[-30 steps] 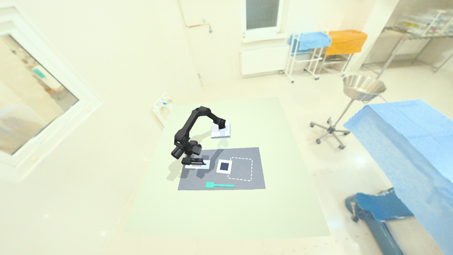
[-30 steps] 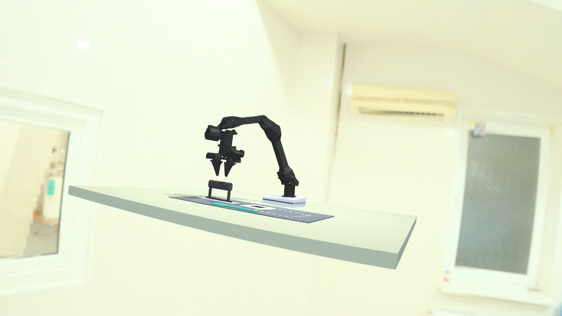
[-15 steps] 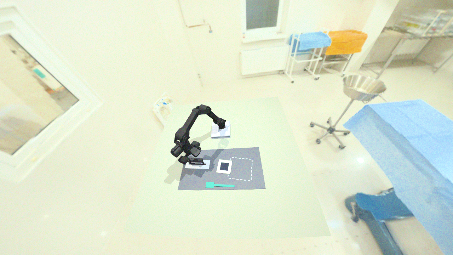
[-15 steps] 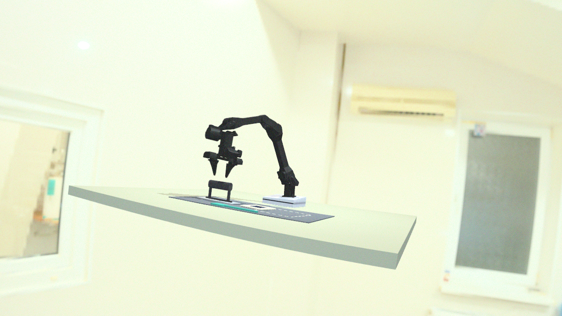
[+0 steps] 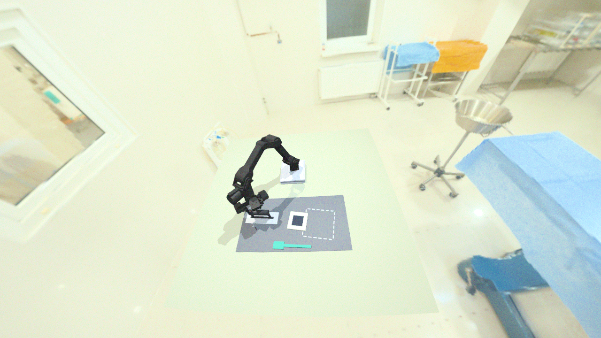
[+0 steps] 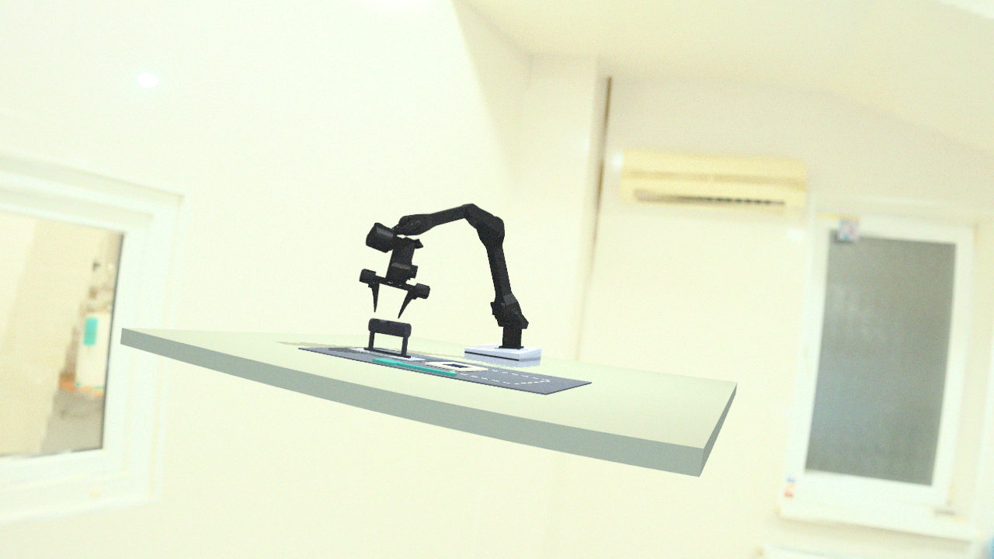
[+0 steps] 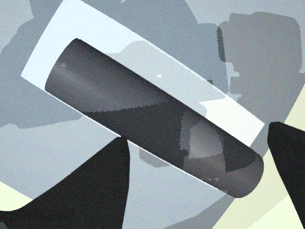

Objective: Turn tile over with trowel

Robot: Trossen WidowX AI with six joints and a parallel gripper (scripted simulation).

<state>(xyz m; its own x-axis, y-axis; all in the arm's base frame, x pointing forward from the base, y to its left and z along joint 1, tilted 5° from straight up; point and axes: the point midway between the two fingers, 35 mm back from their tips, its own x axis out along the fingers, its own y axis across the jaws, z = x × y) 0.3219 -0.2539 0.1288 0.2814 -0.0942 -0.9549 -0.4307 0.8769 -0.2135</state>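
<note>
The trowel lies 30 mm to the left of my gripper tip and 60 mm below it. From my gripper tip the other things lie so: grey mat 60 mm ahead, 200 mm to the left, 120 mm below; white tile 60 mm ahead, 230 mm to the left, 100 mm below; teal flat tool 190 mm ahead, 150 mm to the left, 100 mm below.
</note>
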